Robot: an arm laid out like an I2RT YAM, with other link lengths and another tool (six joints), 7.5 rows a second.
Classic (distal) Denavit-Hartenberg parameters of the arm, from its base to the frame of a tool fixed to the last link. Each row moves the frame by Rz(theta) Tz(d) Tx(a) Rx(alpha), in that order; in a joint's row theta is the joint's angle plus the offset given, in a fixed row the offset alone. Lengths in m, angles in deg.
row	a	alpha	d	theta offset
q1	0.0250	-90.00	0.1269	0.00
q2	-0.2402	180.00	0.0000	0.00
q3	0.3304	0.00	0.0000	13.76
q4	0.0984	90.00	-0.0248	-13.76
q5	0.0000	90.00	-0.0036	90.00
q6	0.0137	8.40	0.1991	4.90
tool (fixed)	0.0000	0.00	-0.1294	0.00
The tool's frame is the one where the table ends.
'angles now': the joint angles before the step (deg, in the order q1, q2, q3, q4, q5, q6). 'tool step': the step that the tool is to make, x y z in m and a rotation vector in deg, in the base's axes. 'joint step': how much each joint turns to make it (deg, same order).
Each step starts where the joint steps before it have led.
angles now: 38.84 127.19 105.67 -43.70 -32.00 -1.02
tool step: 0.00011 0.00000 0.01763 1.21 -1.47 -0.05
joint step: -0.01 -1.91 0.00 0.02 0.00 0.05
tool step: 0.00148 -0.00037 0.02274 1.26 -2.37 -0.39
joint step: -0.06 -2.19 0.40 0.09 0.60 0.07
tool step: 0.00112 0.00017 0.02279 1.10 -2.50 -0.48
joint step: 0.04 -1.90 0.80 -0.01 0.88 0.10
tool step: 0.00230 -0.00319 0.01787 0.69 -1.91 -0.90
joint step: -0.30 -1.58 0.53 -0.10 0.87 0.16
